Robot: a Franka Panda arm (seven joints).
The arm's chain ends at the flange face. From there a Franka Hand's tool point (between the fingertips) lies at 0.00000 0.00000 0.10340 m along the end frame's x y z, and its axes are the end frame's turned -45 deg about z.
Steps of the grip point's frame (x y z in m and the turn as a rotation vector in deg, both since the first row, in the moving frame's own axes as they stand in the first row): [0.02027 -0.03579 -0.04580 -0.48 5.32 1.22]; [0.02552 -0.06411 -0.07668 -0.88 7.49 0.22]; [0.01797 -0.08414 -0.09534 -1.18 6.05 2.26]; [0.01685 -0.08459 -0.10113 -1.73 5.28 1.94]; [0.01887 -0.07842 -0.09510 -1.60 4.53 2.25]
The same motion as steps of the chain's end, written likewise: [-0.01843 -0.03355 -0.04535 3.42 4.10 1.22]; [-0.03795 -0.05499 -0.07579 4.67 5.92 0.22]; [-0.05612 -0.06618 -0.09474 3.44 5.11 2.26]; [-0.05691 -0.06736 -0.10064 2.51 4.96 1.94]; [-0.04999 -0.06521 -0.09474 2.07 4.33 2.25]
